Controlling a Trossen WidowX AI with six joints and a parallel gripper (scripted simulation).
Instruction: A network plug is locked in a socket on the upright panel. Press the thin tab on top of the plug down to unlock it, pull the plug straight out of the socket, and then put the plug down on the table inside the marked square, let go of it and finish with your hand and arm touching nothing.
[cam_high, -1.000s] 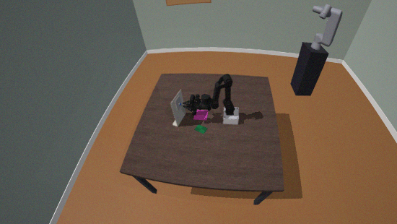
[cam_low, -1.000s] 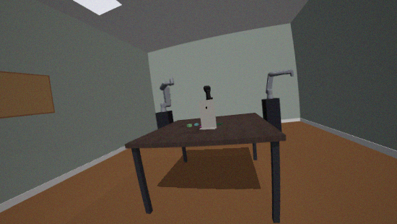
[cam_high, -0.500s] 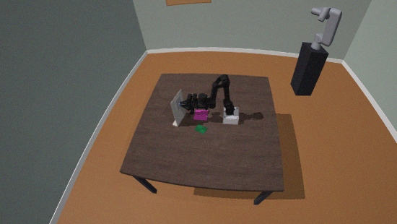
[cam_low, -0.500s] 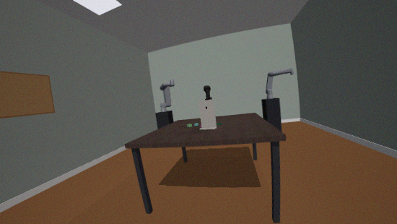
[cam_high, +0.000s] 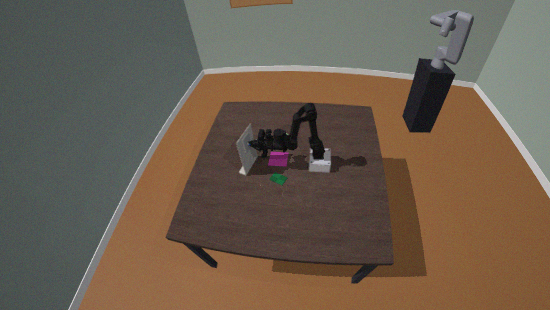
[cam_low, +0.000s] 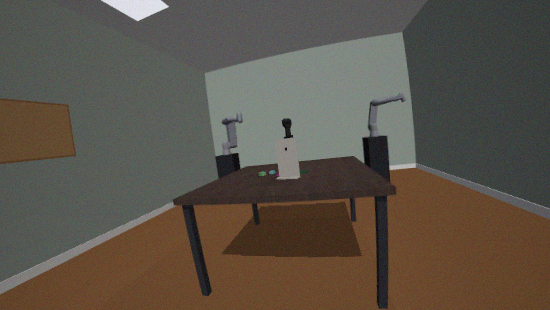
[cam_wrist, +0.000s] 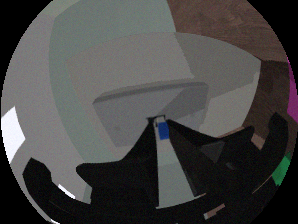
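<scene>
My gripper tip is now 210 mm above the magenta marked square, 150 mm past it and 60 mm to the left of it. From my gripper tip the other things lie so: plug (right at my gripper tip); white upright panel (80 mm below, 20 mm ahead, 10 mm to the right).
</scene>
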